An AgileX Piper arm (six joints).
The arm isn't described. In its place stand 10 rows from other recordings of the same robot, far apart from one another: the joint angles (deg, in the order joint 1, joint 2, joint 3, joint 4, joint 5, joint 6), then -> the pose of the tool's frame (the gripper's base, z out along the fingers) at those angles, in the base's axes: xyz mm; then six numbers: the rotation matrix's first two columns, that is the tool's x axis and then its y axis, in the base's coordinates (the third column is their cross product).
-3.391 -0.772 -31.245 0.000 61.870 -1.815 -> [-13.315 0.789 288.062 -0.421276 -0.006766 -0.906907 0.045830 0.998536 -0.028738]
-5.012 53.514 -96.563 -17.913 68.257 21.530 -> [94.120 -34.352 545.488 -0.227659 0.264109 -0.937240 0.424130 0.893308 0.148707]
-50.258 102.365 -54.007 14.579 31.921 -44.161 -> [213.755 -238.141 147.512 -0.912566 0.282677 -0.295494 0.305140 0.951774 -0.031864]
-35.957 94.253 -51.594 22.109 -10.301 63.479 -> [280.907 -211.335 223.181 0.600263 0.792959 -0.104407 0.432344 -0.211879 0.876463]
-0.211 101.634 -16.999 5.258 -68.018 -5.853 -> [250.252 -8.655 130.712 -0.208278 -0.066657 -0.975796 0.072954 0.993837 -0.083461]
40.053 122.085 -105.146 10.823 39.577 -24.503 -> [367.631 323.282 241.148 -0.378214 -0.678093 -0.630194 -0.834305 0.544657 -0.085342]
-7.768 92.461 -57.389 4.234 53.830 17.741 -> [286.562 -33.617 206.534 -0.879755 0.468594 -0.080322 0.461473 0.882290 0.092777]
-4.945 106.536 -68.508 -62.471 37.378 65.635 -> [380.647 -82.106 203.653 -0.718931 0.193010 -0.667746 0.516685 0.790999 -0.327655]
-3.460 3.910 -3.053 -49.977 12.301 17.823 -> [57.973 -18.379 214.793 -0.173046 -0.505938 -0.845034 0.154362 0.833443 -0.530609]
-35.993 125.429 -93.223 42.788 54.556 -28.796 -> [393.913 -223.879 163.106 -0.777616 0.554581 -0.296232 0.351484 0.774092 0.526536]
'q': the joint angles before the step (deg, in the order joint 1, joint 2, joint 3, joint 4, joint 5, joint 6). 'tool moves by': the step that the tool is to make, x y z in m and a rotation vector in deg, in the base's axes. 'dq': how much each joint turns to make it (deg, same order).
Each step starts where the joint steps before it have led.
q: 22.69, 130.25, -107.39, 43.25, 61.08, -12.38
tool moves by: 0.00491, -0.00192, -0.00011, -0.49, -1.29, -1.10
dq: -0.25, 0.36, -0.75, -0.86, -1.19, 0.44
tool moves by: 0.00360, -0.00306, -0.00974, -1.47, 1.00, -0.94
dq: -0.32, 1.21, -0.36, -1.38, -0.12, 1.26
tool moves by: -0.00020, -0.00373, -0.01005, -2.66, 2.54, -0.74
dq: -0.15, 0.92, -0.01, -2.59, 1.21, 2.73
